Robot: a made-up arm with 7 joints.
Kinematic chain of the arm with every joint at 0, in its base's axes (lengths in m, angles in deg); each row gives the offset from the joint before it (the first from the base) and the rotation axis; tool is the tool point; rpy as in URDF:
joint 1: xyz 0 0 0.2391 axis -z
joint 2: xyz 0 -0.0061 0.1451 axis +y
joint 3: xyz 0 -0.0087 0.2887 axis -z
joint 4: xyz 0 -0.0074 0.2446 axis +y
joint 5: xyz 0 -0.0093 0.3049 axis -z
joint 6: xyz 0 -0.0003 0.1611 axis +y
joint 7: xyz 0 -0.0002 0.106 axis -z
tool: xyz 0 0 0 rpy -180 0 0
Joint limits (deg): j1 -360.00..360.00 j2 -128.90..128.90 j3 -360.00..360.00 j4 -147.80..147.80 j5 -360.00..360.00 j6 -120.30..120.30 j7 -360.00..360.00
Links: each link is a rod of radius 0.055 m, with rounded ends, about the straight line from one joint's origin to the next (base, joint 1, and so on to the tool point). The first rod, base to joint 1, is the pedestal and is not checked.
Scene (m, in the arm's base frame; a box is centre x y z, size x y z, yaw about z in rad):
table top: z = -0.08
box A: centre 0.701 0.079 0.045 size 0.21 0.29 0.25 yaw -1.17
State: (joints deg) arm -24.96 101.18 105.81 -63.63 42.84 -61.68 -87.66
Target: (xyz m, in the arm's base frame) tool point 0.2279 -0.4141 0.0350
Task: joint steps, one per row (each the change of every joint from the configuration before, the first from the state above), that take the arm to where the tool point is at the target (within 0.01 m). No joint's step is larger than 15 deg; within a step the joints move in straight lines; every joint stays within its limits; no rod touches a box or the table.
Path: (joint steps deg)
1: 7.92 -5.85 -1.36 -14.40 -4.34 1.26 1.90
2: 7.92 -5.86 -1.36 -14.39 -4.34 1.26 1.89
3: 7.93 -5.85 -1.36 -14.40 -4.33 1.26 1.90
4: 7.92 -5.86 -1.37 -14.39 -4.34 1.26 1.89
5: 7.92 -5.85 -1.36 -14.40 -4.34 1.26 1.90
6: 5.76 0.47 13.99 5.41 4.52 -3.52 -1.58
7: 5.76 0.48 13.98 5.41 4.52 -3.52 -1.58
8: 5.76 0.47 13.98 5.40 4.52 -3.52 -1.58
9: 5.76 0.48 13.98 5.41 4.52 -3.53 -1.58
10: 5.77 0.47 13.98 5.41 4.51 -3.52 -1.58
11: 5.76 0.48 13.98 5.40 4.52 -3.52 -1.58

